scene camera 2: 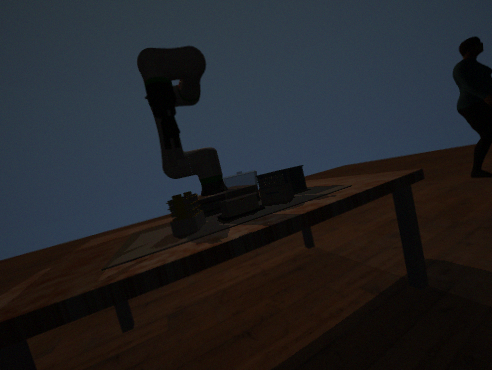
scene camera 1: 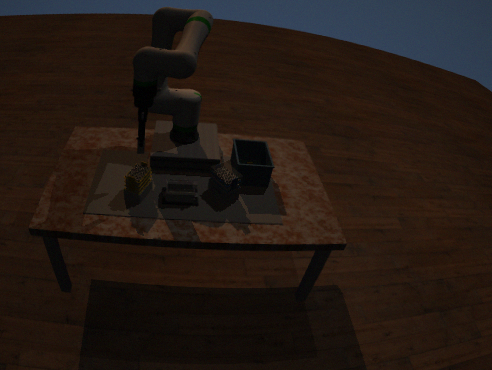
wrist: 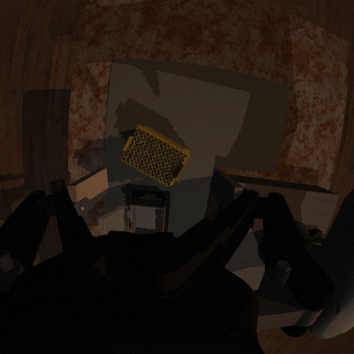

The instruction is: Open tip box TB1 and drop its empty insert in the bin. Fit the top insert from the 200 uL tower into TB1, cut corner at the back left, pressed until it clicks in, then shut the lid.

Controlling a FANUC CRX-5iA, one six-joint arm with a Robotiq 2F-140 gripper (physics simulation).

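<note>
My gripper [scene camera 1: 141,144] [scene camera 2: 172,146] [wrist: 159,179] is open and empty, high above the table, a little behind the yellow tower. The yellow tower [scene camera 1: 138,179] [scene camera 2: 183,206] [wrist: 156,156] of stacked inserts stands at the left of the mat, turned at an angle; its label is not readable. Tip box TB1 [scene camera 1: 181,197] [scene camera 2: 241,205] [wrist: 146,197] stands to its right with its lid [scene camera 2: 241,178] raised; the wrist view shows a pale hollow inside and no insert. The bin [scene camera 1: 257,176] [scene camera 2: 298,179] stands at the back right, with a small yellow thing inside.
A second, dark tower [scene camera 1: 226,179] [scene camera 2: 276,192] stands between TB1 and the bin. The robot's pedestal [scene camera 1: 165,144] [wrist: 315,197] rises behind the grey mat [scene camera 1: 102,197] [wrist: 205,107]. A person [scene camera 2: 473,92] stands beyond the table. The light is dim.
</note>
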